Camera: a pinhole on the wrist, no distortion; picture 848 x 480 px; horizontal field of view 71.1 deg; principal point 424.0 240.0 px. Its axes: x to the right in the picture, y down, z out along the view. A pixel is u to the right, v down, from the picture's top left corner.
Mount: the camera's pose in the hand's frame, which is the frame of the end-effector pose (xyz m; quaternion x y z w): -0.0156 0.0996 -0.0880 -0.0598 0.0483 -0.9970 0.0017
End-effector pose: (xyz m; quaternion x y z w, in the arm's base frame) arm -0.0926 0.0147 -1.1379 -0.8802 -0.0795 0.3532 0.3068
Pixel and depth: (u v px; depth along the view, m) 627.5 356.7 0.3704
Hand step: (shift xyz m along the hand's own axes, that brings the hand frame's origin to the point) -0.0977 -0.0097 0.2861
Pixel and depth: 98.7 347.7 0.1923
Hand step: 0.1120 0.0473 0.0861
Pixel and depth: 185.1 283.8 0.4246
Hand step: 0.2048 0.0292 0.3082
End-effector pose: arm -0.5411 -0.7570 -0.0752 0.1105 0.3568 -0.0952 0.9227
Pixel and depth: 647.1 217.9 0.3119
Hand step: -0.0948 0.0801 0.2353
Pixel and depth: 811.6 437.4 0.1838
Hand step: -0.1130 0.0200 0.1020
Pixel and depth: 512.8 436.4 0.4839
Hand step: -0.0301 -0.1070 0.3833
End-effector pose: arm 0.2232 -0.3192 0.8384 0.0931 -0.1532 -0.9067 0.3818
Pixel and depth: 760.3 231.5 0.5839
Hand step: -0.2744 0.0488 0.5292
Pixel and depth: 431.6 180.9 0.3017
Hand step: 0.0167 0.1005 0.2135
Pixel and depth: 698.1 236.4 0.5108
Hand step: -0.1889 0.0514 0.4452
